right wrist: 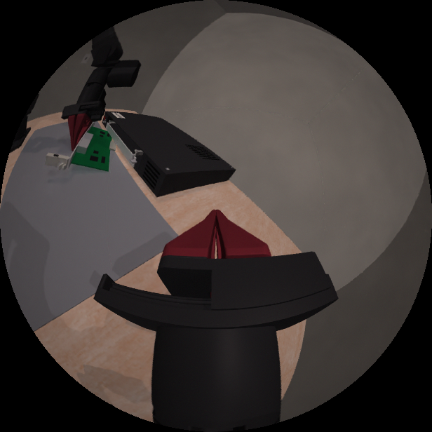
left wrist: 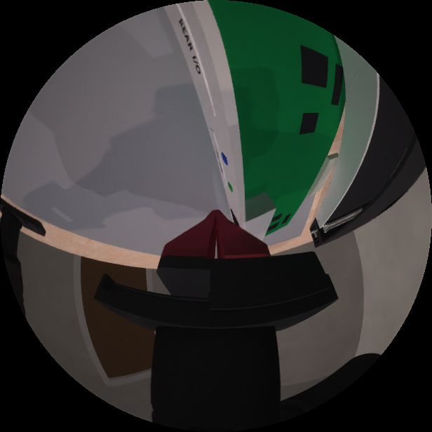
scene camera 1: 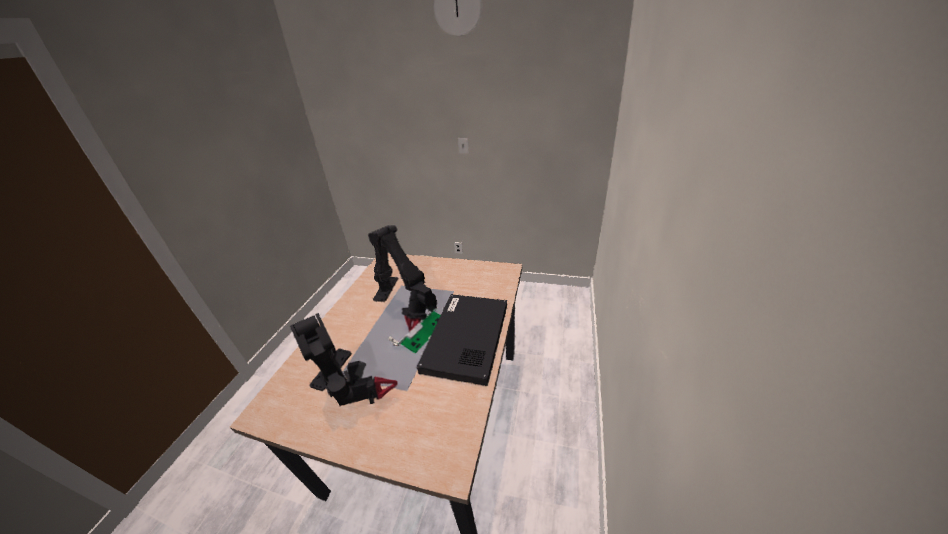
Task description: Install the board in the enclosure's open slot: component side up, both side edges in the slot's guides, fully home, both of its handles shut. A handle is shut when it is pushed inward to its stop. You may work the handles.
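Where they show: left gripper, fingertip midpoint: (scene camera 1: 411,332); right gripper, fingertip midpoint: (scene camera 1: 397,382); left arm's base, origin of the base link: (scene camera 1: 386,289).
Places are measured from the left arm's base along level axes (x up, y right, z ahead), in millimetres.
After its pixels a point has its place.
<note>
The green board (scene camera 1: 425,333) {x 10, y 299, z 309 mm} (left wrist: 280,85) (right wrist: 103,143) lies component side up on the grey mat (scene camera 1: 378,348) {x 2, y 399, z 124 mm} (left wrist: 95,75) (right wrist: 75,215), outside the black enclosure (scene camera 1: 467,328) {x 50, y 288, z 498 mm} (left wrist: 400,125) (right wrist: 165,145) and beside its slot side. Its pale faceplate faces away from the enclosure. One board handle (scene camera 1: 394,341) {x 40, y 385, z 202 mm} (right wrist: 57,160) sticks outward at the end nearer the right arm. The other handle is hidden. My left gripper (scene camera 1: 409,329) {x 6, y 294, z 239 mm} (left wrist: 215,215) (right wrist: 73,150) is shut and empty, pointing down at the faceplate; contact is unclear. My right gripper (scene camera 1: 395,382) {x 78, y 604, z 303 mm} (right wrist: 215,215) is shut and empty, above the table near the mat's lower edge.
The enclosure lies flat on the wooden table (scene camera 1: 411,437) {x 0, y 753, z 389 mm} (right wrist: 192,201), along the mat's right side in the scene view. A metal fitting (right wrist: 136,156) projects from its slot side near the vented corner. The left forearm passes over the mat's upper part.
</note>
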